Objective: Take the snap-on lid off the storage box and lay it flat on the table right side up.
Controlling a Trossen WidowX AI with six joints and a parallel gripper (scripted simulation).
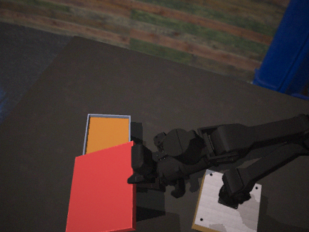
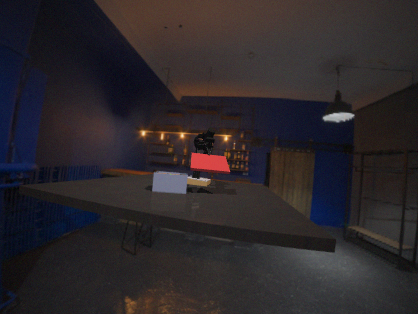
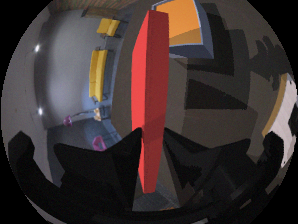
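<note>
My gripper tip is now 70 mm short of the red lid, 30 mm to the right of it and 40 mm above it. Also, from my gripper tip: grey-blue storage box (150 mm ahead, 190 mm to the right, 180 mm below).
</note>
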